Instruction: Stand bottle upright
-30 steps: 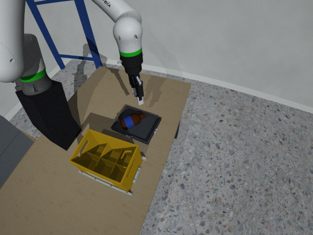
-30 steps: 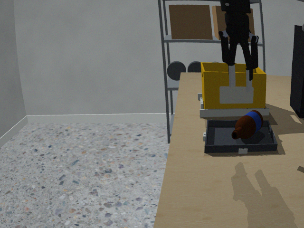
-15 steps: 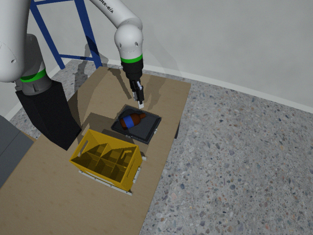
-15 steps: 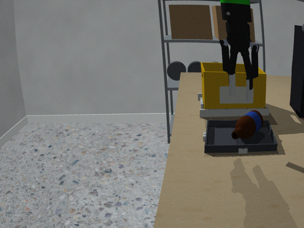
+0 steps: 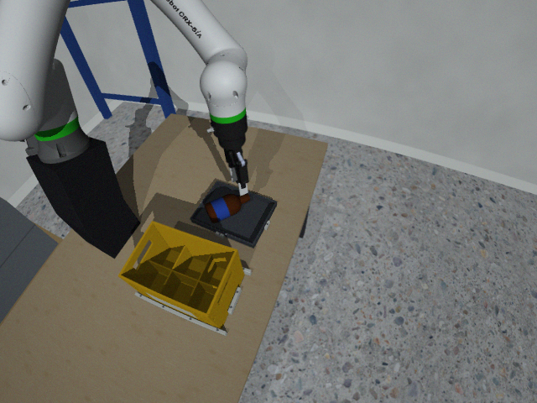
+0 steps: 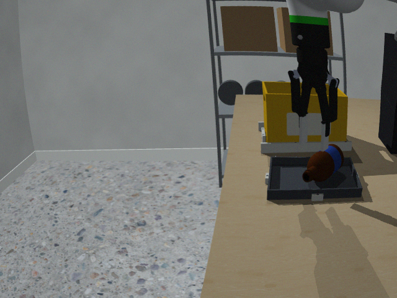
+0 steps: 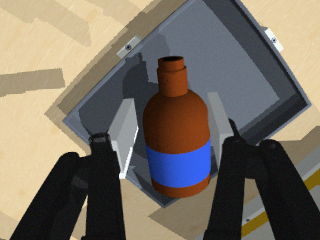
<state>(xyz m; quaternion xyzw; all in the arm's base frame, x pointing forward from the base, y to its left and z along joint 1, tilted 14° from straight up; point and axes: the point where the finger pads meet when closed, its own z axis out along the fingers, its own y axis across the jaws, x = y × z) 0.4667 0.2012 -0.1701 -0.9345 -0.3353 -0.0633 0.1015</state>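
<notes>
My gripper is now 4 cm past the brown bottle, 3 cm to the left of it and 10 cm above it. From my hand the other things lie so: dark grey tray 2 cm behind, 4 cm to the right, 13 cm below; then yellow crate 8 cm behind, 33 cm to the right, 6 cm below.
</notes>
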